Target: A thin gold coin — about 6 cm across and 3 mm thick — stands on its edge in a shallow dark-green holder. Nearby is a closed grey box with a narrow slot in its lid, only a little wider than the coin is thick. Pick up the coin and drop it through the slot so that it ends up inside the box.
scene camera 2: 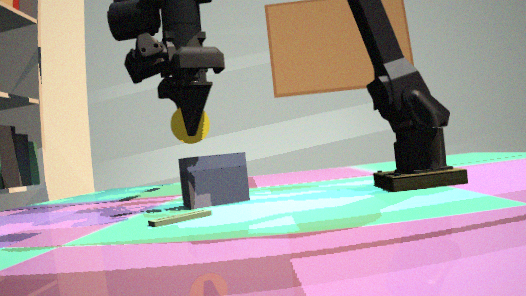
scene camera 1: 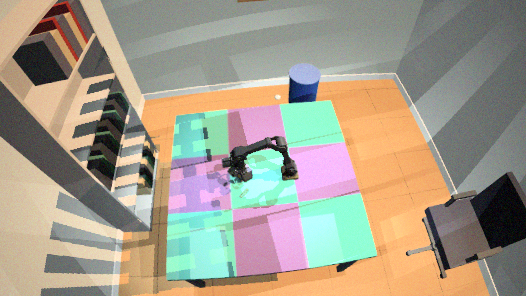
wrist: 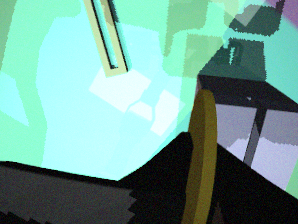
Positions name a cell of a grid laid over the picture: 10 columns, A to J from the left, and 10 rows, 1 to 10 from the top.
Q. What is my gripper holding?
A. A gold coin.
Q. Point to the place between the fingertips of my gripper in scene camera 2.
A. At D5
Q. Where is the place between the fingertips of my gripper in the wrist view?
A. At G7
